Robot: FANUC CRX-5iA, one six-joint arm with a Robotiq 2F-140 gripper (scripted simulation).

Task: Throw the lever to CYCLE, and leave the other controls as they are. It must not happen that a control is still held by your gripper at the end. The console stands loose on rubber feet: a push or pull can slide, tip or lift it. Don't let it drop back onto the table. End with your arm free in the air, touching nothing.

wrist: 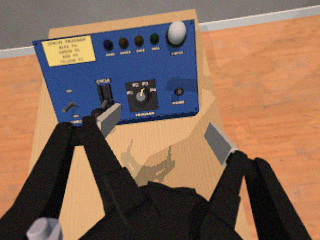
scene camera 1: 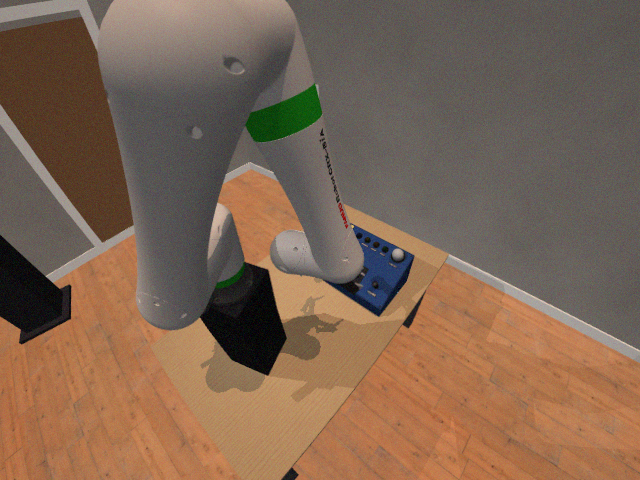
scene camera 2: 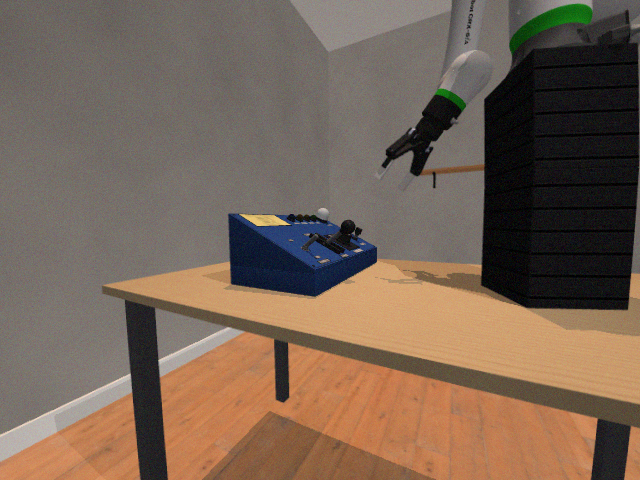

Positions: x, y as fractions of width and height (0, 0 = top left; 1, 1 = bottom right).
Labels:
blue console: wrist 0.26, 0.29; scene camera 1 0.61, 0.56; scene camera 2 0.42, 0.52

